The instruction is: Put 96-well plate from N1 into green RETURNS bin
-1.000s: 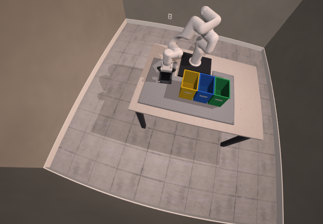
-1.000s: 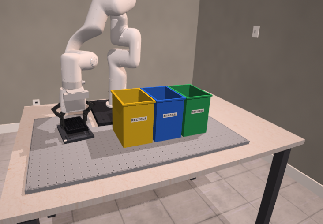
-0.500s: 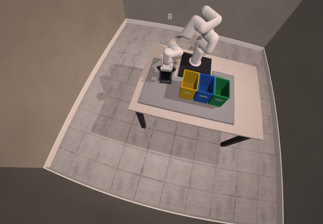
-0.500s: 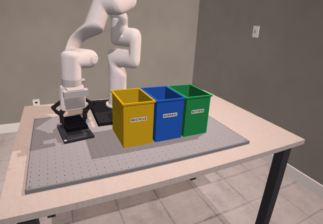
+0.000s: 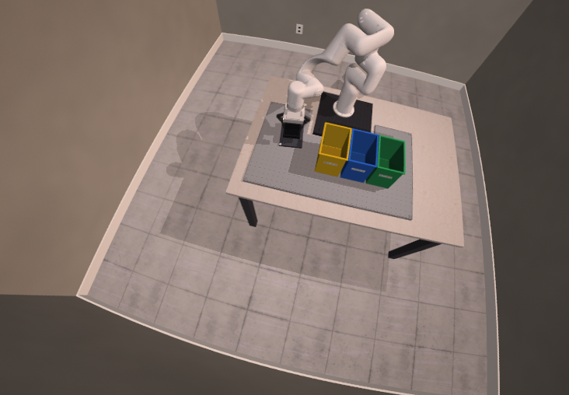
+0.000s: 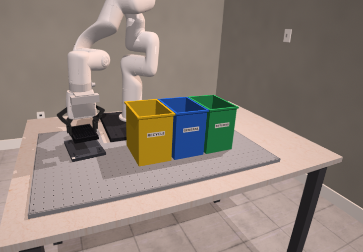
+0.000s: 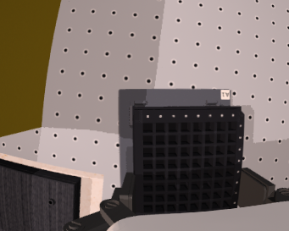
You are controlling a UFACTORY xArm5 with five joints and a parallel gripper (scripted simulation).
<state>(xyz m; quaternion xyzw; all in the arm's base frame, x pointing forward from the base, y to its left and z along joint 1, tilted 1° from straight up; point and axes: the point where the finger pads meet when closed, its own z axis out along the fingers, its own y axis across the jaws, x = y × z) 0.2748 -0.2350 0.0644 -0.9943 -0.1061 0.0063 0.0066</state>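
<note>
Right now my hand is 70 mm above the plate nest N1. The rest, counted from my hand: blue general bin 360 mm to the left, 80 mm ahead, 10 mm above; yellow recycle bin 230 mm to the left, 90 mm ahead, 10 mm above; black 96-well plate 10 mm below.
</note>
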